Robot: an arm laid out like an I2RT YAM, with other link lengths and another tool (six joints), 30 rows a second.
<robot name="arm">
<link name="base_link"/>
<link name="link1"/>
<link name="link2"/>
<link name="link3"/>
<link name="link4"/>
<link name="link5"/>
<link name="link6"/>
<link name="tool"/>
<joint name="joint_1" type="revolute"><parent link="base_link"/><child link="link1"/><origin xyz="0 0 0.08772"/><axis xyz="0 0 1"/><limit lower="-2.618" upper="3.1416"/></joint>
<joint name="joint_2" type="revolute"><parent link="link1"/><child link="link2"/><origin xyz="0.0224 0.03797 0.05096"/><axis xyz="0 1 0"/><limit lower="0" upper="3.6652"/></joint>
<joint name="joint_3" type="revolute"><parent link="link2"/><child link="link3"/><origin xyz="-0.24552 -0.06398 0"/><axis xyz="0 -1 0"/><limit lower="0" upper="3.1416"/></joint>
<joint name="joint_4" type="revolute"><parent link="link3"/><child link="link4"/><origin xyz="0.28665 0.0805 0.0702"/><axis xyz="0 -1 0"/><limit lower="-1.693" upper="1.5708"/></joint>
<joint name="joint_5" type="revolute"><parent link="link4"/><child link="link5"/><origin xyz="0.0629 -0.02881 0.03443"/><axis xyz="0 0 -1"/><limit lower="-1.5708" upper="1.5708"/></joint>
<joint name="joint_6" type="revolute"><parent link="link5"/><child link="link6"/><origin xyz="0.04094 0 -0.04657"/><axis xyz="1 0 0"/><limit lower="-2.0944" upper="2.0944"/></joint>
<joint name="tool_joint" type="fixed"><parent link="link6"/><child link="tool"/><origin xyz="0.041 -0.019 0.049" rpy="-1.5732 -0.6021 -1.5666"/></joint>
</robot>
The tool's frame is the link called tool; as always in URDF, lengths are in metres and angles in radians.
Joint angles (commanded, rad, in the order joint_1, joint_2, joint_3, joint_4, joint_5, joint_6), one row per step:
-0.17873 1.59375 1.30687 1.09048 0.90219 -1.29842
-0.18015 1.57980 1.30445 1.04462 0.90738 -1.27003
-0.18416 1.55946 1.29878 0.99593 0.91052 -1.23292
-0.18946 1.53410 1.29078 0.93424 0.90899 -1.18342
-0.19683 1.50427 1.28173 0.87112 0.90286 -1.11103
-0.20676 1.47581 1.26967 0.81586 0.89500 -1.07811
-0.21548 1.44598 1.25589 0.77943 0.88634 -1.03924
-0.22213 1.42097 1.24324 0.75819 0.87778 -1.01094
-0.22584 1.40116 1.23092 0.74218 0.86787 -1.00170
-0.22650 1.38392 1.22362 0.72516 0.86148 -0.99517
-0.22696 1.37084 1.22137 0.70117 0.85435 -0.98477
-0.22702 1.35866 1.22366 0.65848 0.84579 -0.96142
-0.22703 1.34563 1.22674 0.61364 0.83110 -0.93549
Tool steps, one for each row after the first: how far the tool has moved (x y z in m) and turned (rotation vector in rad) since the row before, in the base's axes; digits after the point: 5 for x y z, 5 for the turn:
-0.00102 -0.00142 0.00058 0.01795 0.00895 0.00733
-0.00329 -0.00210 0.00155 0.01935 0.00126 0.00928
-0.00406 -0.00238 0.00142 0.02258 0.00108 0.01574
-0.00670 -0.00291 0.00262 0.02782 -0.02036 0.02516
-0.00513 -0.00316 0.00099 0.01432 0.01043 0.00848
-0.00760 -0.00218 0.00248 0.01289 -0.01283 0.01222
-0.00687 -0.00118 0.00237 0.00721 -0.01489 0.01042
-0.00430 0.00006 0.00088 -0.00009 0.00150 0.00784
-0.00363 0.00090 0.00166 0.00060 0.00203 0.00701
-0.00224 0.00060 0.00147 0.00313 0.00471 0.00919
-0.00125 0.00025 0.00110 0.01103 0.00841 0.01518
-0.00137 0.00068 0.00152 0.00990 0.00741 0.02127

